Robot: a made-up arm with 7 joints. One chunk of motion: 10 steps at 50 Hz.
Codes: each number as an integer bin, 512 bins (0 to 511) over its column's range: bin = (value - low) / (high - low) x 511, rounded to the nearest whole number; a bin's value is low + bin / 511 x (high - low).
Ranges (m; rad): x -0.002..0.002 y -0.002..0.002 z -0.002..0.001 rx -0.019..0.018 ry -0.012..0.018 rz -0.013..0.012
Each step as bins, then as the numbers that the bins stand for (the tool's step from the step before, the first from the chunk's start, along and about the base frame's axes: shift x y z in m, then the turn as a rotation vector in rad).
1 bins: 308 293 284 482 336 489
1 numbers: 0.00041 0.00029 -0.00033 0.01590 0.00773 0.01092
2 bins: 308 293 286 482 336 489
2 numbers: 0.00041 0.00029 -0.00032 0.01590 0.00773 0.01092
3 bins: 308 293 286 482 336 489
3 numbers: 0.00041 0.00029 -0.00032 0.01590 0.00773 0.01092
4 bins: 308 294 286 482 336 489
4 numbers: 0.00041 0.00030 -0.00032 0.01590 0.00773 0.01092
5 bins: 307 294 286 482 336 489
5 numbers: 0.00040 0.00030 -0.00032 0.01590 0.00773 0.01092
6 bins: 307 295 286 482 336 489
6 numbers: 0.00040 0.00031 -0.00032 0.01590 0.00773 0.01092
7 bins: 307 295 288 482 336 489
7 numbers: 0.00040 0.00031 -0.00031 0.01590 0.00773 0.01092
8 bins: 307 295 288 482 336 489
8 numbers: 0.00040 0.00031 -0.00031 0.01590 0.00773 0.01092
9 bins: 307 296 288 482 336 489
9 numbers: 0.00040 0.00032 -0.00031 0.01590 0.00773 0.01092
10 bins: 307 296 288 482 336 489
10 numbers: 0.00040 0.00032 -0.00031 0.01590 0.00773 0.01092
